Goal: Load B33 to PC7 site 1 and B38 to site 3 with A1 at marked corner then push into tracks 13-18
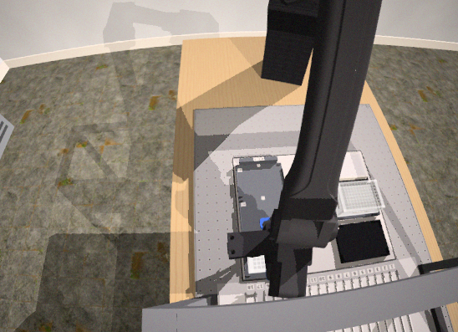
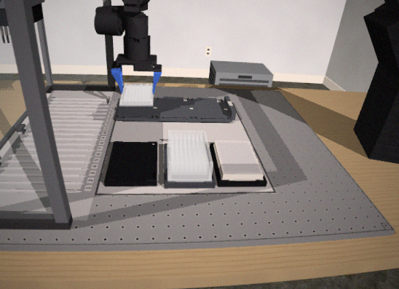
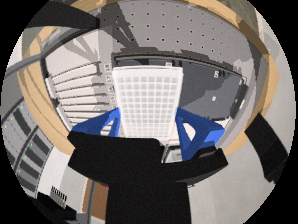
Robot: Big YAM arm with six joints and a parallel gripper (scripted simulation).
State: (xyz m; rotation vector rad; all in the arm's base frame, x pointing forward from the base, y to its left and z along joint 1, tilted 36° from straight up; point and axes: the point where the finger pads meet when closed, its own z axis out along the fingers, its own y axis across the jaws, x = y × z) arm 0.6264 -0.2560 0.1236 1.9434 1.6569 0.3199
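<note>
Now: hand 300 mm to the right of the nest S1, 150 mm past it and 60 mm above it. From my hand the other things lie so: white 96-well plate B38 (10 mm below); nest S3 (250 mm to the left, 60 mm below, 60 mm ahead); dark plate carrier PC7 (100 mm behind, 50 mm below, 20 mm to the left).
</note>
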